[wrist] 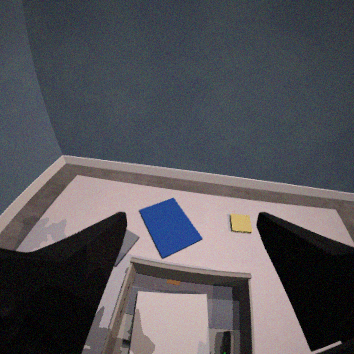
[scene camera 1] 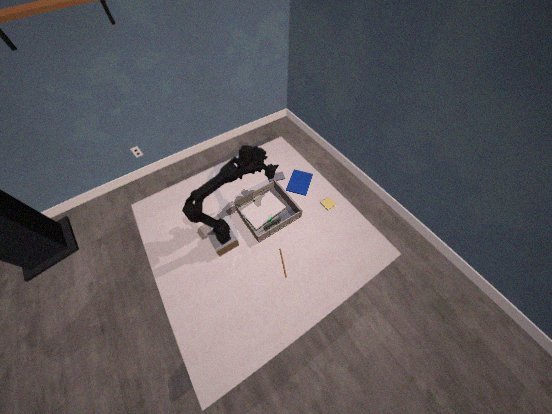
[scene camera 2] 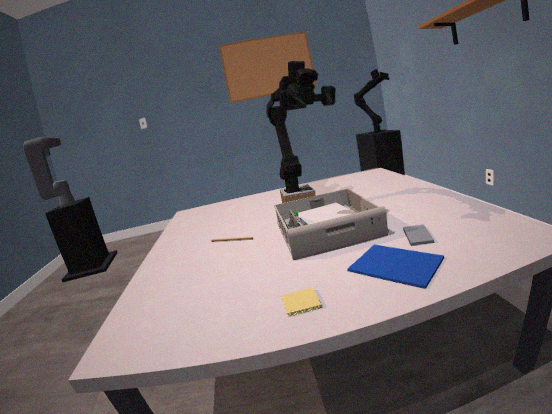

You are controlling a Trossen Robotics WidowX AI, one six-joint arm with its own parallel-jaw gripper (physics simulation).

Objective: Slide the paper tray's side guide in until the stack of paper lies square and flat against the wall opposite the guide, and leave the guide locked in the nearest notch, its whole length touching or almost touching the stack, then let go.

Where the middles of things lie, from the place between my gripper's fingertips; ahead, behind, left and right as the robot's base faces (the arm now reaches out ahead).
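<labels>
White paper stack (scene camera 1: 258,213): a little behind my hand, a touch to the left of it, far below it. Blue book (scene camera 2: 408,267): 28 cm ahead of my hand, 3 cm to the left of it, 42 cm below it. Yellow pad (scene camera 2: 306,300): far ahead of my hand, a fair way to the right of it, far below it. Going by their middles, of the things named here the white paper stack is the nearest to my hand and the yellow pad is the farthest from it.
</labels>
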